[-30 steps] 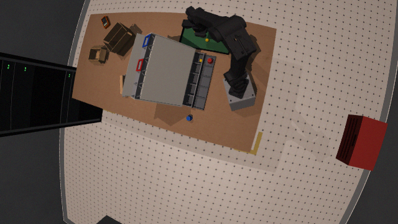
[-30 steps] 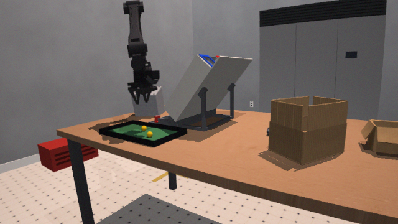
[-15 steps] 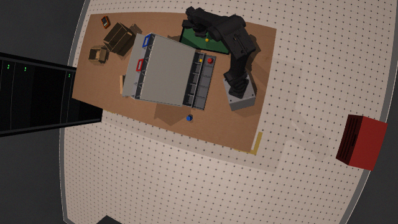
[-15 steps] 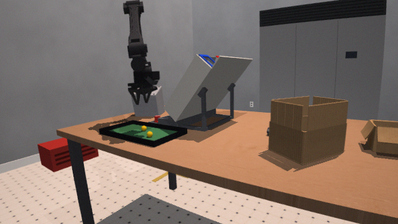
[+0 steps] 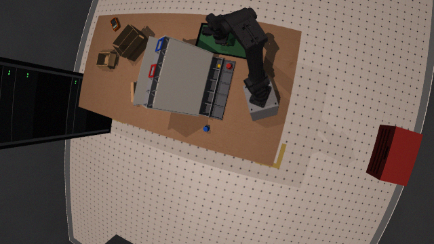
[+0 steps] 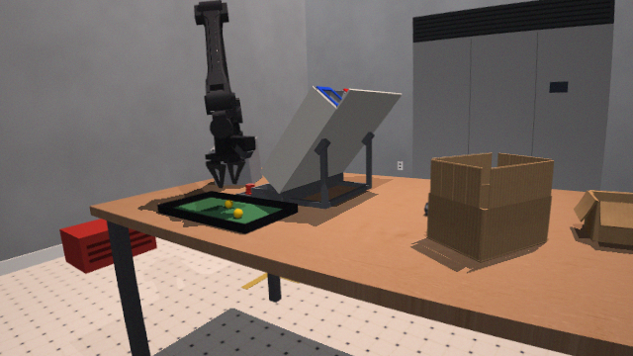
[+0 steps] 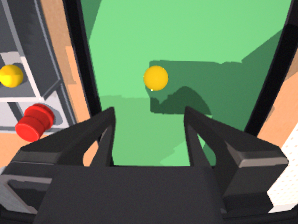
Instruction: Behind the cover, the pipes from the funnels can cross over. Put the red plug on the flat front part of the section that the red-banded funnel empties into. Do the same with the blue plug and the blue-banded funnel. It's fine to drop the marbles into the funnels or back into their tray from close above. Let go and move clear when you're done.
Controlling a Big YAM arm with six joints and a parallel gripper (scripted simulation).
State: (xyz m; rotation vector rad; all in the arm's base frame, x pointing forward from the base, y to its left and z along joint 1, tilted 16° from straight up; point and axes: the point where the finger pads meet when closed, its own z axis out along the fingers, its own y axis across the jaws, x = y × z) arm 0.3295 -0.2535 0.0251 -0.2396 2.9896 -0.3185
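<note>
My gripper is now 70 mm above the green tray, 30 mm to the left of it and 20 mm short of it. Round my hand: cardboard box: 690 mm ahead, 180 mm to the left, 10 mm below; then sloped grey cover: 310 mm to the left, 130 mm above, 100 mm ahead.
</note>
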